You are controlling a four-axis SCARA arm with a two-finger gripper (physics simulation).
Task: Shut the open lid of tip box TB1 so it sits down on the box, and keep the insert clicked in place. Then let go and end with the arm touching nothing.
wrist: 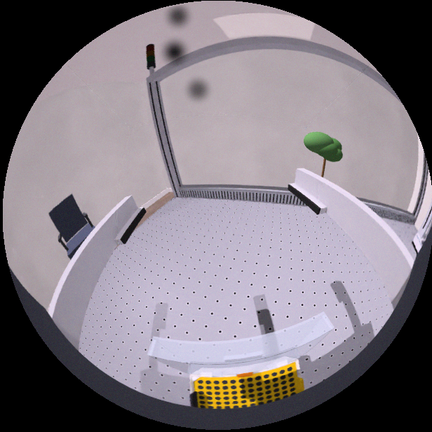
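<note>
Tip box TB1 (202,375) is at the bottom edge of the wrist view, and its near part is cut off. Its yellow insert (246,390), full of dark round holes, lies in the box. An orange tab (245,374) shows at the insert's far edge. I cannot tell whether the insert is fully clicked in. The clear, pale lid (240,345) is open and rises from the far side of the box. My gripper (213,187) is wide open, with its two white, black-padded fingers apart at left and right and nothing between them. The box and lid are low in the view, outside the finger gap.
The pale perforated table top (220,260) extends under and beyond the box. Dark shadows fall across it near the lid. A grey slotted rail (240,194) runs along the far edge. Beyond are a plant (322,145), a dark chair (70,220) and a signal light (150,56).
</note>
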